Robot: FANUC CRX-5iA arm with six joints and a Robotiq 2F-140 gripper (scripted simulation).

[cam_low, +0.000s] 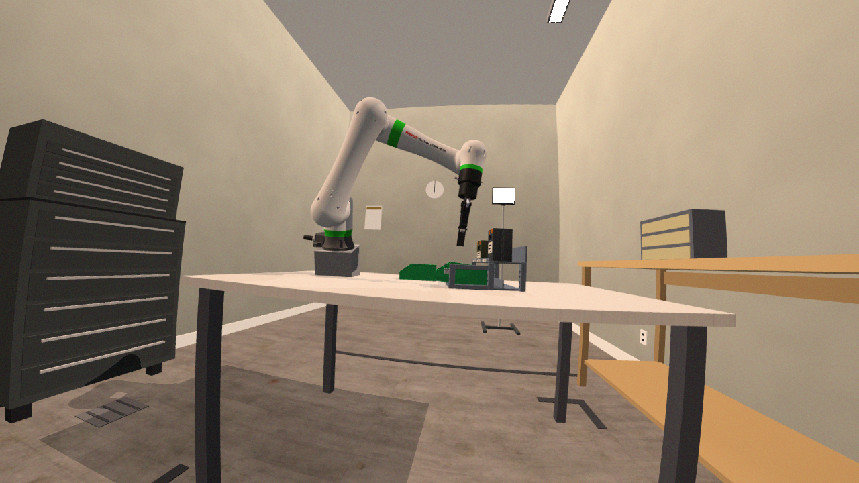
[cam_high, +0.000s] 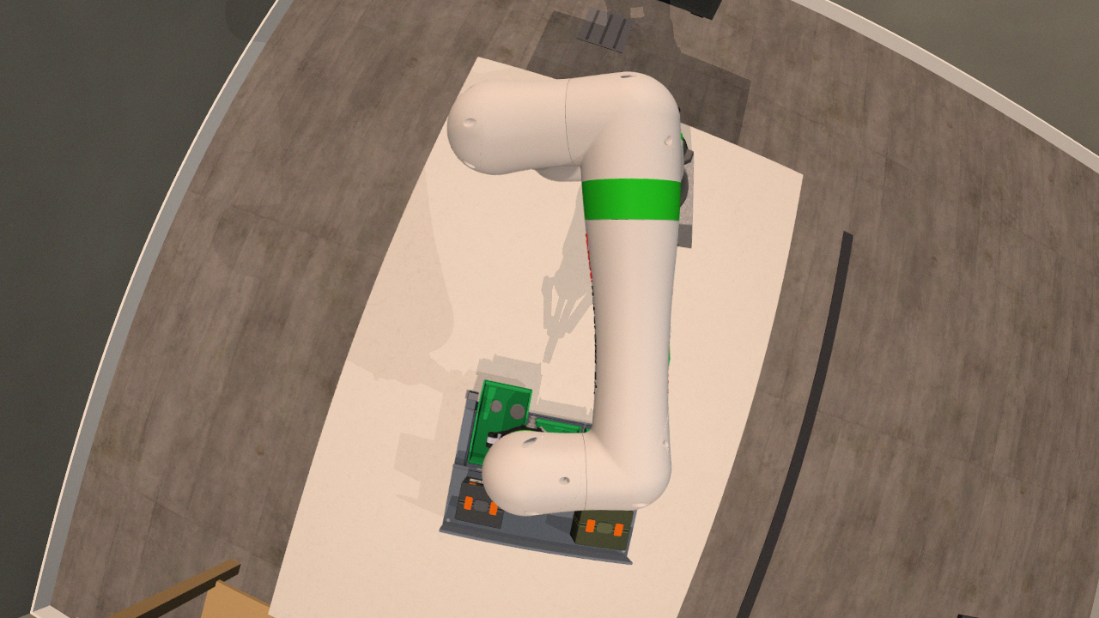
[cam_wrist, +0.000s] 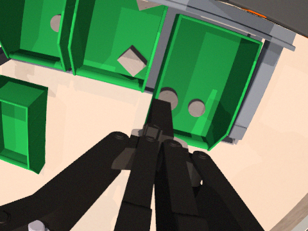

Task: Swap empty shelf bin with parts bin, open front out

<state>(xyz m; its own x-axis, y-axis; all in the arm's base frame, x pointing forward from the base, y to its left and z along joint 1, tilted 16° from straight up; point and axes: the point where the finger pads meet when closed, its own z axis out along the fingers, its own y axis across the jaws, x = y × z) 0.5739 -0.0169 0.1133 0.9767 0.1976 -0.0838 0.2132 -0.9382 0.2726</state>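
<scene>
Now: hand 170 mm above the grey cube, 40 mm to the right of it and 10 mm past it. Also, from my hand: grey shelf 120 mm below, 80 mm to the left, 60 mm ahead.
</scene>
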